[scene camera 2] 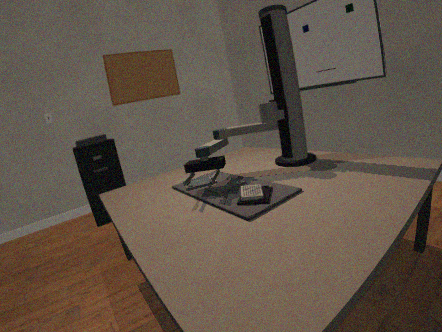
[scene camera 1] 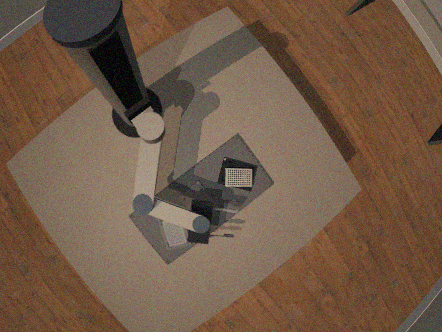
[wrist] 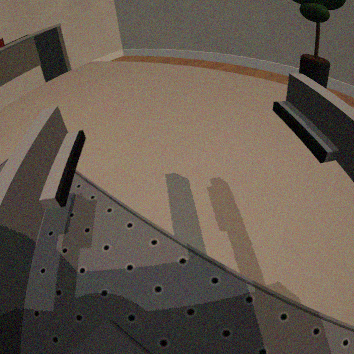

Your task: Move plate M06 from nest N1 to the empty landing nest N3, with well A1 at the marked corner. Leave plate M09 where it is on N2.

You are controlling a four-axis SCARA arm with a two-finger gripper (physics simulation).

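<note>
A cream plate with a grid of wells (scene camera 1: pixel 238 177) (scene camera 2: pixel 251 190) sits on a black nest (scene camera 1: pixel 240 163) (scene camera 2: pixel 268 194), turned relative to it. The nest has a small light mark at one corner. A pale plate (scene camera 1: pixel 175 234) lies at the board's other end, partly hidden by the arm in scene camera 1. I cannot read which plate is M06 or M09. My gripper (scene camera 1: pixel 227 222) (scene camera 2: pixel 202 182) (wrist: pixel 179 99) is open and empty, above the board near its long edge, beside the pale plate. The third nest cannot be made out under the arm and shadows.
The grey board (scene camera 1: pixel 235 150) (scene camera 2: pixel 287 191) (wrist: pixel 150 256) with rows of holes lies on the beige table (scene camera 1: pixel 280 225) (scene camera 2: pixel 225 265) (wrist: pixel 190 100). The arm's column (scene camera 1: pixel 112 75) (scene camera 2: pixel 292 90) stands behind the board. Shadows of the arm and fingers cross the board and table.
</note>
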